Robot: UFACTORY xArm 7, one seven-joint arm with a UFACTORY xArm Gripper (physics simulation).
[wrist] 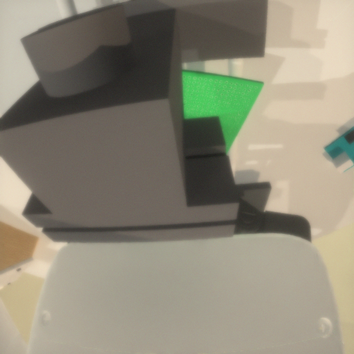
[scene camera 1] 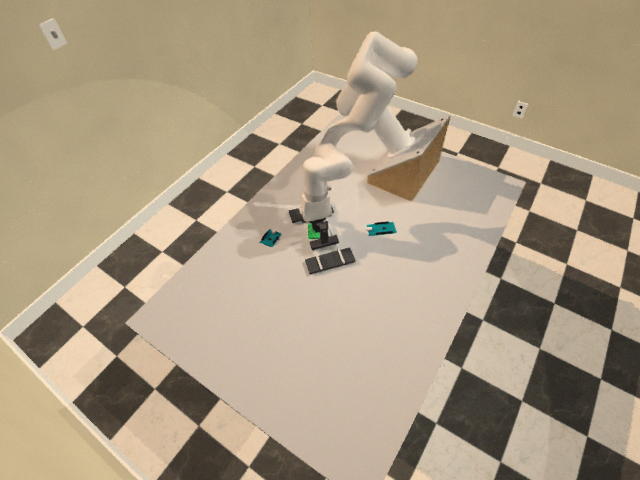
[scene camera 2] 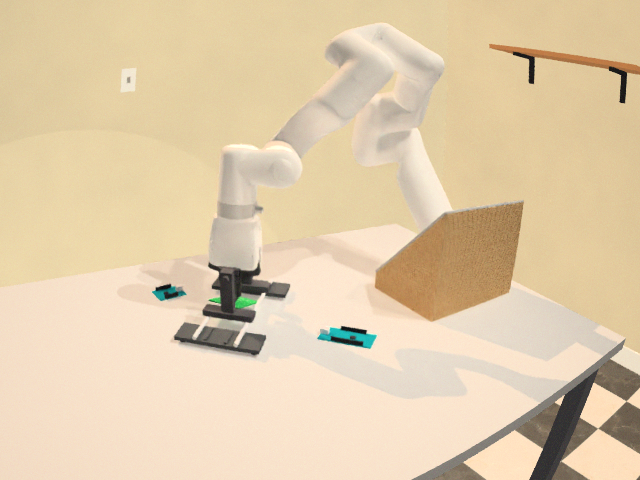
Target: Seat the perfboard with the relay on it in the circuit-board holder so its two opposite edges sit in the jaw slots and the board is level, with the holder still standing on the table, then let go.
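Seen in the pictures: gripper, between the fingertips: (scene camera 1: 316, 229); arm's base, origin of its link: (scene camera 1: 401, 148) (scene camera 2: 444, 239).
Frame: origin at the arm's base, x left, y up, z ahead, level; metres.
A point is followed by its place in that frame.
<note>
The green perfboard (scene camera 1: 311, 231) {x -0.139, y -0.090, z 0.474 m} (scene camera 2: 242, 302) {x -0.109, y -0.092, z 0.446 m} (wrist: 215, 100) lies between the jaws of the black circuit-board holder (scene camera 1: 329, 260) {x -0.023, y -0.103, z 0.545 m} (scene camera 2: 222, 338) {x -0.011, y -0.103, z 0.540 m}. The holder stands on the table, its white rods joining the two base plates. In scene camera 2 the board looks near the height of the front jaw bar, but whether its edges sit in both slots and whether it is level cannot be told. My gripper (scene camera 1: 318, 225) {x -0.125, y -0.089, z 0.458 m} (scene camera 2: 247, 279) is shut and empty, low over the board, behind the front jaw post. The post partly hides the fingers and board. The relay cannot be made out clearly.
One teal board (scene camera 1: 270, 237) {x -0.270, y -0.118, z 0.553 m} (scene camera 2: 168, 292) {x -0.272, y -0.118, z 0.554 m} lies left of the holder. Another teal board (scene camera 1: 381, 228) {x 0.070, y -0.117, z 0.319 m} (scene camera 2: 347, 337) {x 0.072, y -0.117, z 0.322 m} lies to its right. A brown wedge-shaped block (scene camera 1: 413, 173) {x 0.101, y 0.023, z 0.138 m} (scene camera 2: 465, 263) {x 0.121, y -0.004, z 0.059 m} stands farther right, near the arm's base.
</note>
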